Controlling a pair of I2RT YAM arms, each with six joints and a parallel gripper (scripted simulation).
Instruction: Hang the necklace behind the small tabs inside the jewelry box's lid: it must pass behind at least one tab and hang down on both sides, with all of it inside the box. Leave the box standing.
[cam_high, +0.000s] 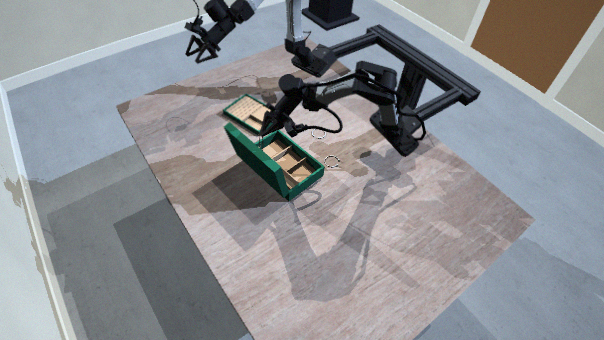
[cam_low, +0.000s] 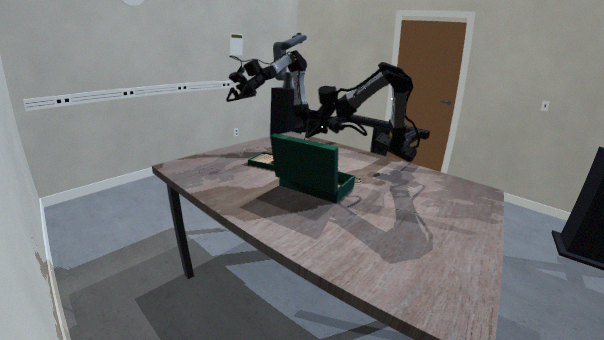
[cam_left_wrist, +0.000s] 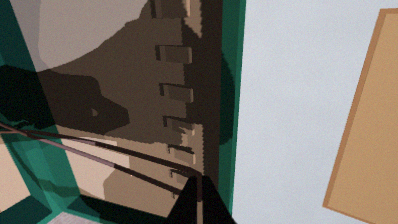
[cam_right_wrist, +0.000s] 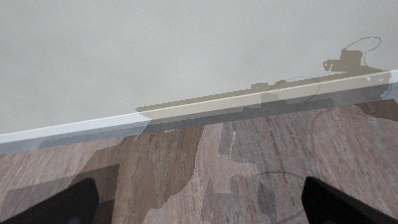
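Note:
My left hand is 60 mm past the green jewelry box, 10 mm to the right of it and 120 mm above it. Round my left hand: green-rimmed tray 150 mm behind, 320 mm to the right, 230 mm below.

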